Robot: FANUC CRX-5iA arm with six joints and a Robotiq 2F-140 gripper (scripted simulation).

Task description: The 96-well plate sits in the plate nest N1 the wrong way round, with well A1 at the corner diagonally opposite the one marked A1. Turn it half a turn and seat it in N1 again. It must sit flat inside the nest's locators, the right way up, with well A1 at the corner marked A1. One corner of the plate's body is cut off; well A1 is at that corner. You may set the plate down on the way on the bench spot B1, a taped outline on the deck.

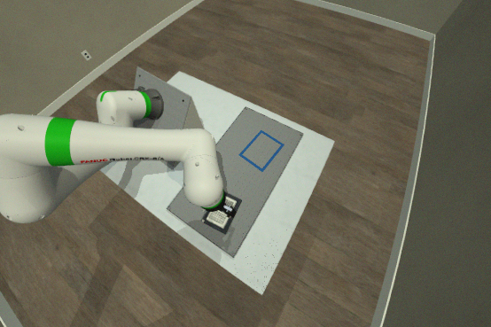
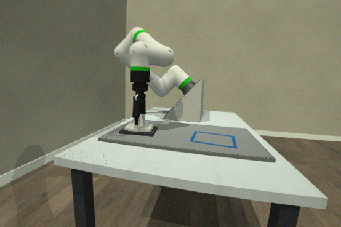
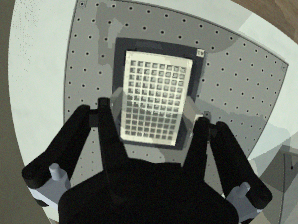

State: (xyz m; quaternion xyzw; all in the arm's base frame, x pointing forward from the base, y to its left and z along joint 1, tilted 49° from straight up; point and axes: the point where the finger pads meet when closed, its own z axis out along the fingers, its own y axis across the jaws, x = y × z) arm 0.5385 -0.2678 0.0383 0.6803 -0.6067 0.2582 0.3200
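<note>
My gripper is now 30 mm above the dark plate nest N1. Round my hand: white A1 corner mark 40 mm behind, 80 mm to the right, 30 mm below; then white 96-well plate 20 mm below.
</note>
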